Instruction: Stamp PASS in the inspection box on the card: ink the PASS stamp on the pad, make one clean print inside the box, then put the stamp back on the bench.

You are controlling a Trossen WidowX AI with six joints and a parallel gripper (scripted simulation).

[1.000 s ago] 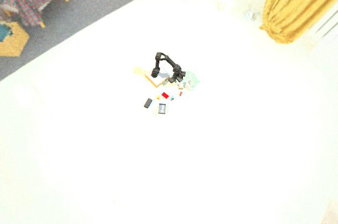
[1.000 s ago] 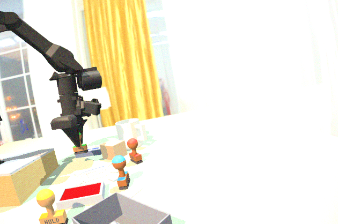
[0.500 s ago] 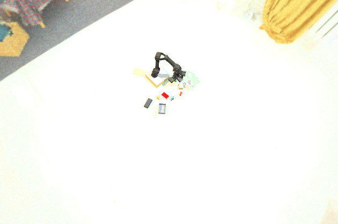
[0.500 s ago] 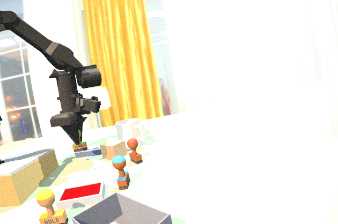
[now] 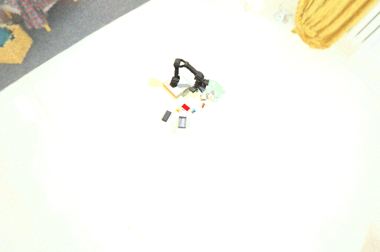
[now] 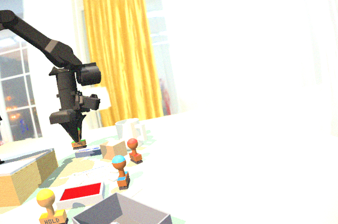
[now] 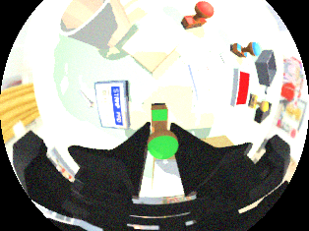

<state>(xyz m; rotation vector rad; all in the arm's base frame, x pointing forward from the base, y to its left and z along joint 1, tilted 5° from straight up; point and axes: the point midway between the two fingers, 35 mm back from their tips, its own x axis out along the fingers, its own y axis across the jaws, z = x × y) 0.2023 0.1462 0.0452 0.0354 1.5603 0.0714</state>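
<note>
The red ink pad is 6 cm ahead of my gripper tip, 21 cm to the right of it and 6 cm below it. Also, from my gripper tip: green-topped pass stamp: right at my gripper tip; pale paper card: 6 cm ahead, 9 cm to the right, 7 cm below; cardboard box: 10 cm ahead, 1 cm to the left, 5 cm below.
</note>
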